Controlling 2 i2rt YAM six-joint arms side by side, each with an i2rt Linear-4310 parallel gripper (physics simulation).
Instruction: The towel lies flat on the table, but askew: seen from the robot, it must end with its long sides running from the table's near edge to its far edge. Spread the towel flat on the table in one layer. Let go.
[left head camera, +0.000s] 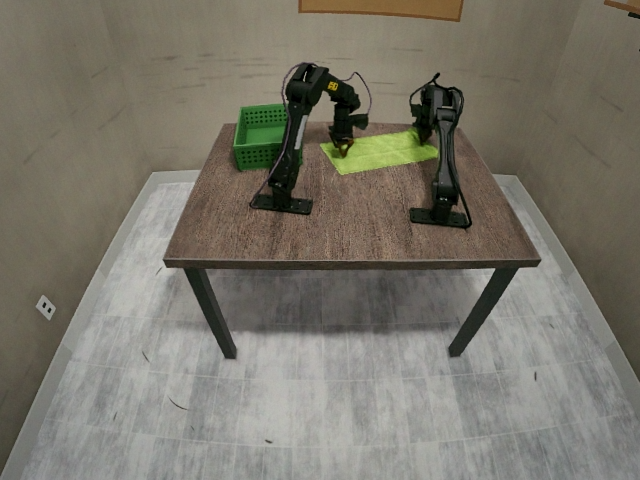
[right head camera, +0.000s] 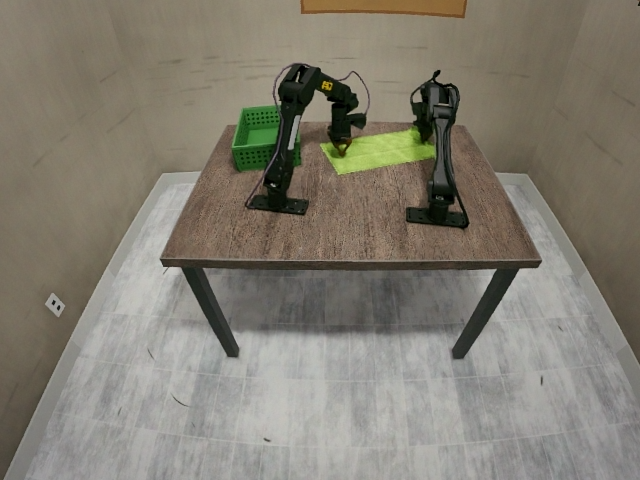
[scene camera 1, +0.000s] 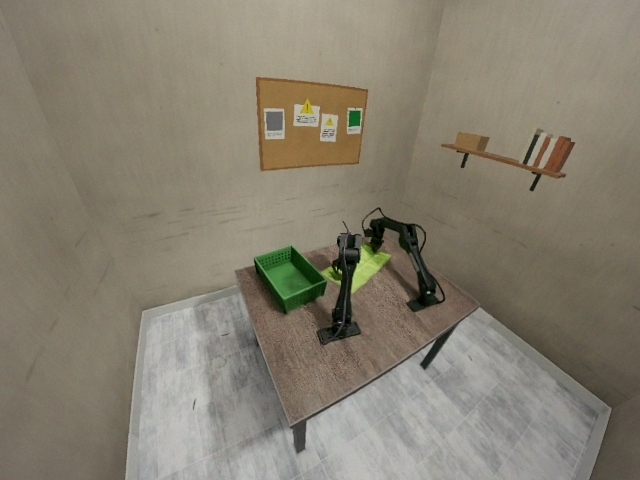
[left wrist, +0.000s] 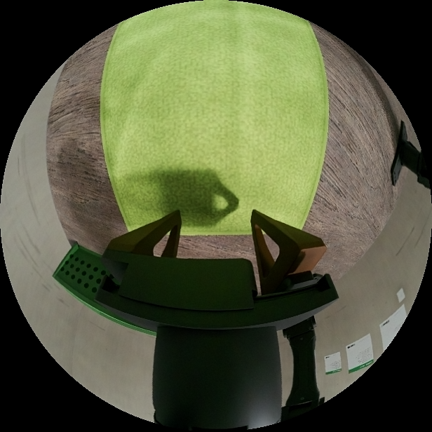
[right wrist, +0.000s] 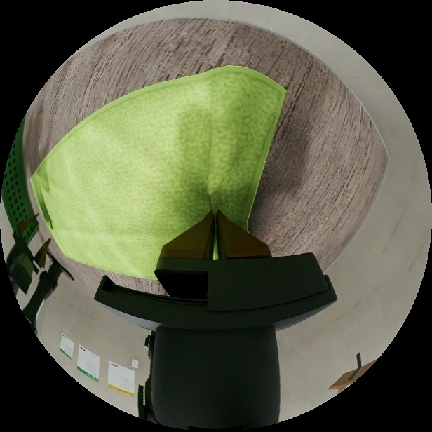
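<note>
The lime-green towel lies on the table with its long sides running mostly left to right, slightly slanted. My left gripper is open above the towel's left end, its shadow on the cloth. My right gripper is shut on the towel near its right end. There the cloth is pinched into a crease in the right wrist view. Part of the towel is hidden behind the right arm in the head views.
A green perforated basket stands on the table at the left, behind the left arm in the head views. A wall shelf and a cork board show in scene camera 1.
</note>
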